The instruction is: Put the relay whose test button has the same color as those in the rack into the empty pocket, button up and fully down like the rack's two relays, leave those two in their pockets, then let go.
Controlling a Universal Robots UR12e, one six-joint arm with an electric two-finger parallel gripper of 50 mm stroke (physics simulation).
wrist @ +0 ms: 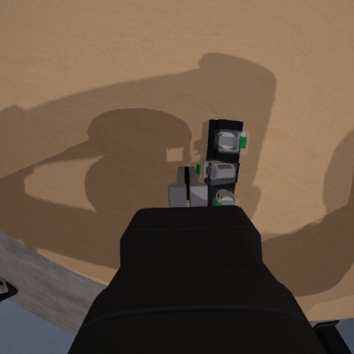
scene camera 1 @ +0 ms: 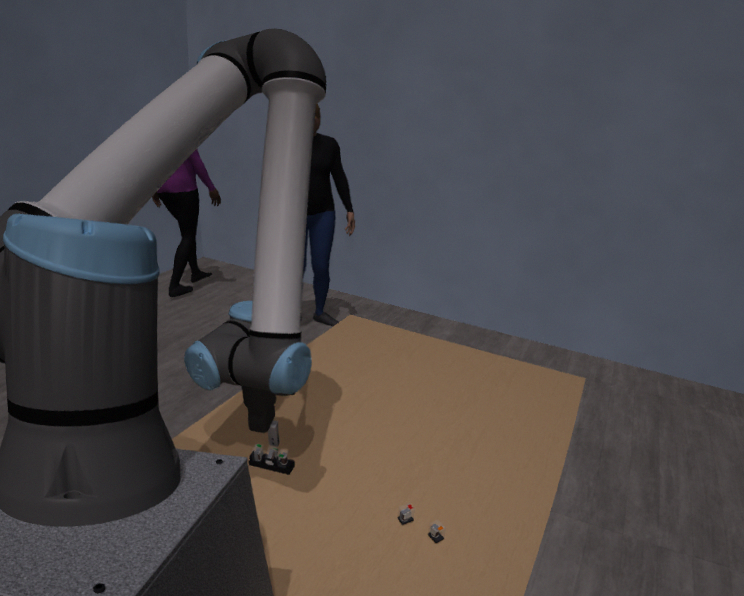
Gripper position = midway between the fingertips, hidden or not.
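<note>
I can see my gripper (scene camera 1: 274, 443), which is also visible at (wrist: 186, 176). There is a green-button relay (wrist: 224, 140), and another green-button relay (wrist: 212, 171). A black rack (wrist: 213, 123) is here too.
</note>
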